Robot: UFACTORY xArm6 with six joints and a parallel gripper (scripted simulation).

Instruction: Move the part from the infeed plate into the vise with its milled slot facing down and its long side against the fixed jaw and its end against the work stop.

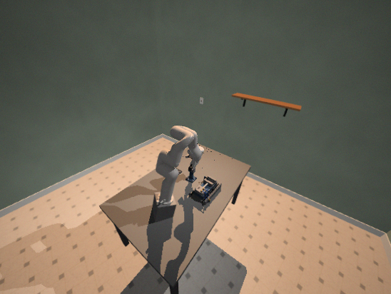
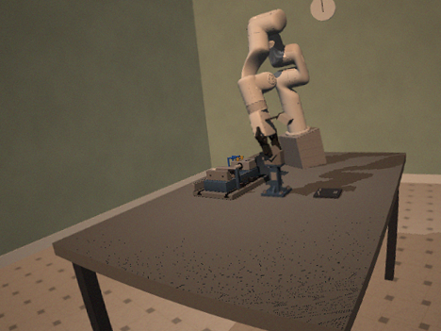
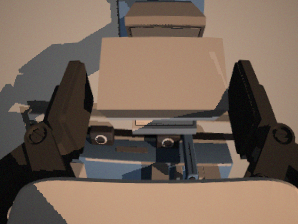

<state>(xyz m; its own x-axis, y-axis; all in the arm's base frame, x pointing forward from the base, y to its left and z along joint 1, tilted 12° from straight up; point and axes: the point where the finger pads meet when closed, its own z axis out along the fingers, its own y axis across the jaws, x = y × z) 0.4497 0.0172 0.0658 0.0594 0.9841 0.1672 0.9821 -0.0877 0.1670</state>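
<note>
Now: hand 10 mm above the part. Also, from my hand: air cylinder rod 200 mm to the right, 90 mm below, 80 mm behind; work stop 170 mm to the right, 80 mm below, 20 mm ahead; vise base rail 290 mm to the right, 130 mm below, 80 mm behind.
</note>
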